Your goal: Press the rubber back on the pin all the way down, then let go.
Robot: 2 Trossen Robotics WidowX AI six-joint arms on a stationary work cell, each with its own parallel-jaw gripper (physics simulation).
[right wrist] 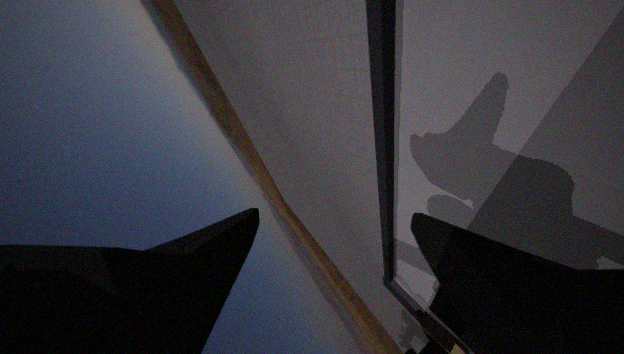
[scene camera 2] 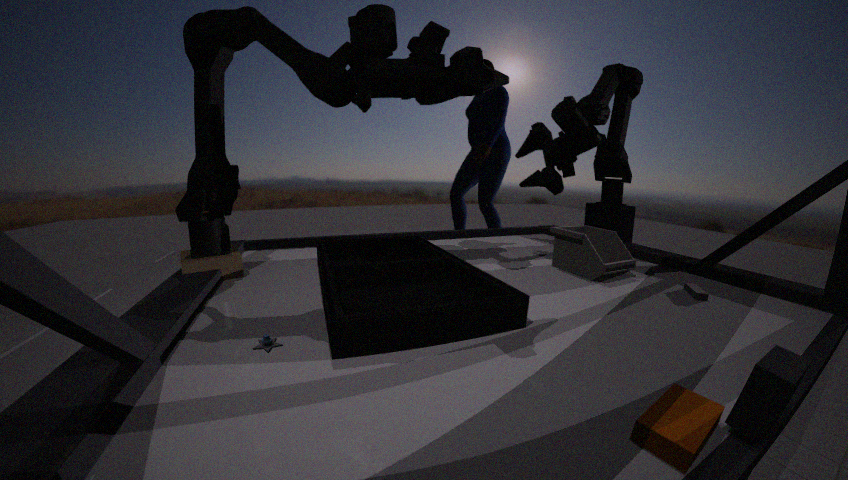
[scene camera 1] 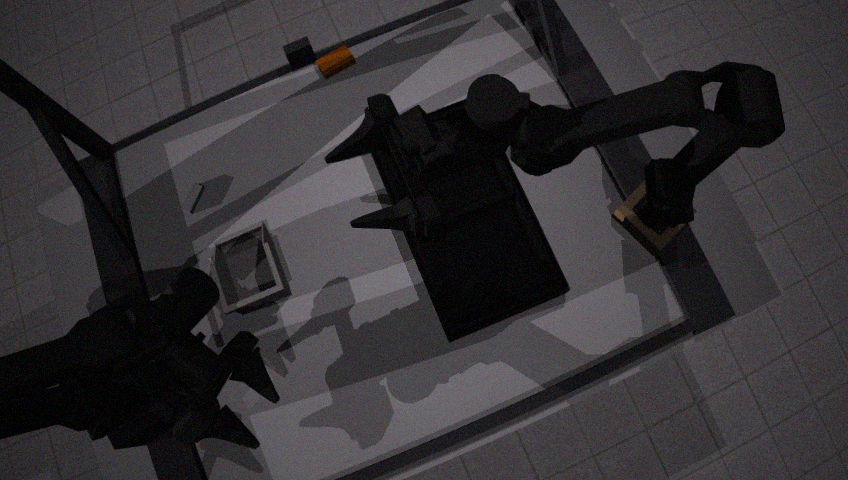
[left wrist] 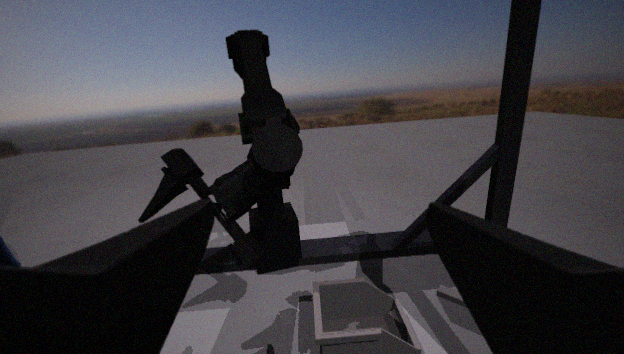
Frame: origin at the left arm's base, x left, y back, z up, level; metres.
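Where they show: left gripper, fingertip midpoint: (scene camera 2: 492, 83) (scene camera 1: 337, 191) (left wrist: 322, 211); right gripper, fingertip midpoint: (right wrist: 334, 217) (scene camera 2: 518, 170) (scene camera 1: 268, 423); left arm's base at its link origin: (right wrist: 441, 350) (scene camera 2: 209, 252) (scene camera 1: 657, 209); right arm's base at its link origin: (scene camera 2: 611, 204) (scene camera 1: 124, 404) (left wrist: 271, 213).
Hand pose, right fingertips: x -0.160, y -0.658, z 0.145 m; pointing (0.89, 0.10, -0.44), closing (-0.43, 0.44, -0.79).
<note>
Each offset is from my right fingertips to the top centre of the thing. "*": to the spot under its first point.
The pin @(dx -0.144, dy +0.634, dz -0.174 m) (scene camera 2: 267, 346) is a small grey star lying near the left of the table in scene camera 2. A small blue piece, apparently the rubber back @(* dx -0.147, dy +0.632, dz -0.176 m) (scene camera 2: 267, 339), sits upright at its middle; how far down it is cannot be told. The pin does not show in scene camera 1 or the wrist views. My left gripper (scene camera 1: 339, 192) (scene camera 2: 499, 80) (left wrist: 322, 211) is open and empty, high above the black tray and well away from the pin. My right gripper (scene camera 1: 268, 424) (scene camera 2: 519, 170) (right wrist: 334, 217) is open and empty, raised far from the pin.
The large black tray @(dx -0.065, dy +0.423, dz -0.146 m) (scene camera 1: 508, 291) (scene camera 2: 428, 344) lies beside the pin. A grey open bin @(* dx -0.206, dy +0.133, dz -0.157 m) (scene camera 1: 279, 270) (scene camera 2: 586, 252) (left wrist: 320, 310) stands near the right arm. An orange block @(dx -0.453, dy +0.464, dz -0.167 m) (scene camera 1: 336, 61) (scene camera 2: 678, 425) and a dark block @(dx -0.503, dy +0.422, dz -0.127 m) (scene camera 1: 299, 53) (scene camera 2: 764, 395) stand at the table's edge.
</note>
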